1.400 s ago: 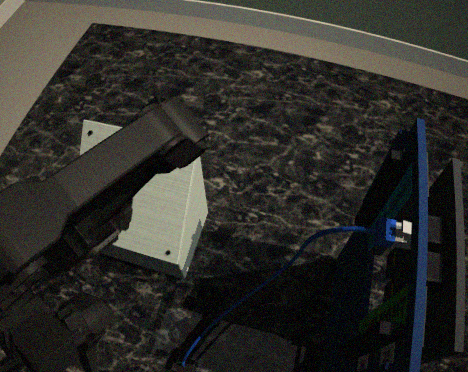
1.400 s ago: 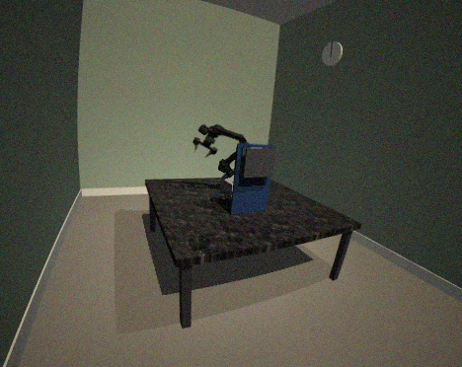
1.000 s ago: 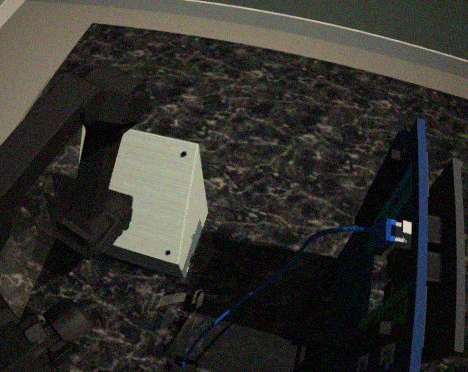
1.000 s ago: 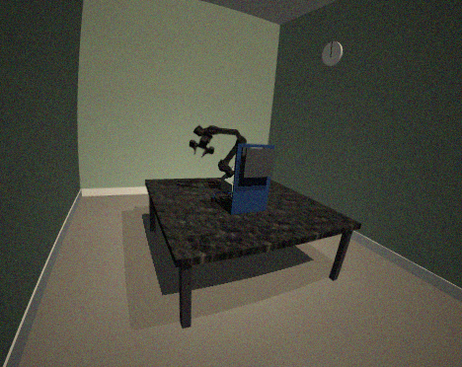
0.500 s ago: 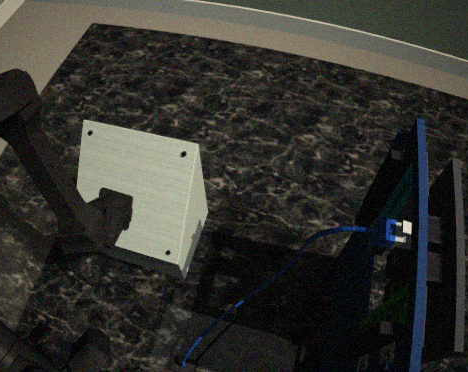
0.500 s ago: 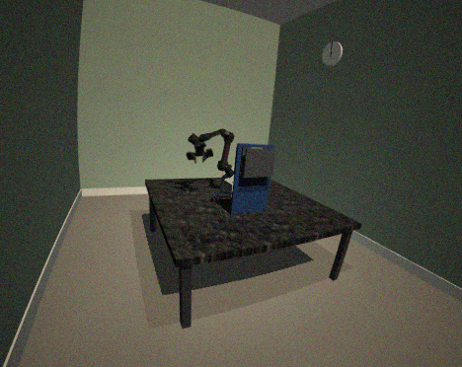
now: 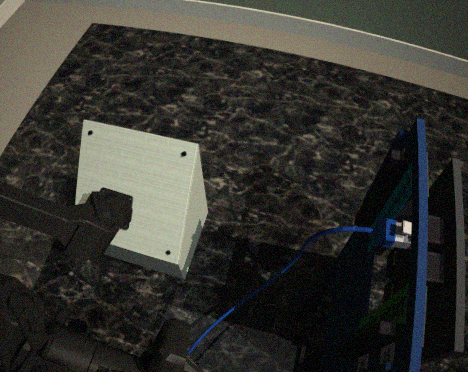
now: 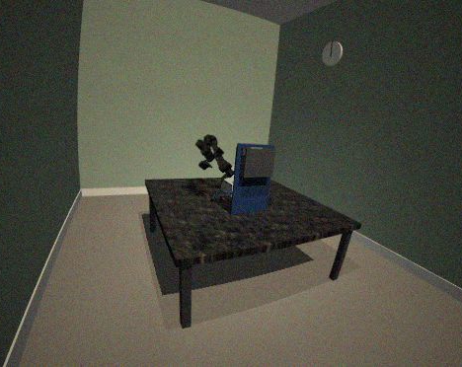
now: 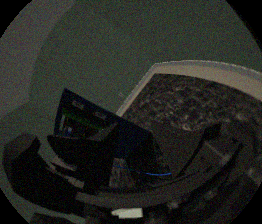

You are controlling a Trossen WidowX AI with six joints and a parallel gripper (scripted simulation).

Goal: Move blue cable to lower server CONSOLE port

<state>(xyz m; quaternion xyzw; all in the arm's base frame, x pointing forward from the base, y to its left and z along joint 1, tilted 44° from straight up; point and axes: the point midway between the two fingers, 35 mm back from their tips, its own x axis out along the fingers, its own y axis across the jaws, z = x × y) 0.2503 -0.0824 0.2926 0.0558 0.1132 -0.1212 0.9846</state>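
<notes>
Right now the blue plug is 23 cm to the left of my gripper tip, 16 cm ahead of it and 11 cm above it.
</notes>
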